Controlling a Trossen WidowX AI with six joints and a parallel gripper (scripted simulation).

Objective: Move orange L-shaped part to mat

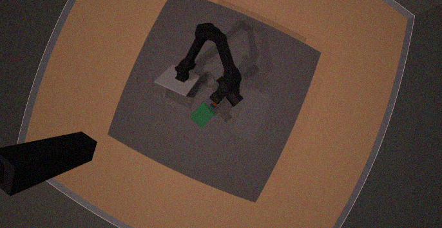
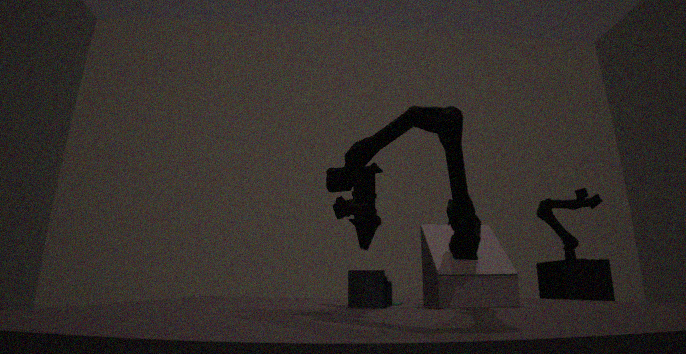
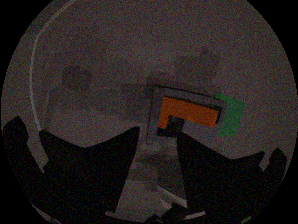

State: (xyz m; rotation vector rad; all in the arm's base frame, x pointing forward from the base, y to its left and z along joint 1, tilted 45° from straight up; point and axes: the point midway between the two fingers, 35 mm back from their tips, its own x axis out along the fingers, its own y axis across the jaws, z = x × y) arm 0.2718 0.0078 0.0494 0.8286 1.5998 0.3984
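Now: gripper tip 2 cm past the orange L-shaped part, 4 cm to the left of it and 10 cm above it. The rest, counted from my gripper tip: green mat (7 cm behind, 21 cm to the right, 16 cm below).
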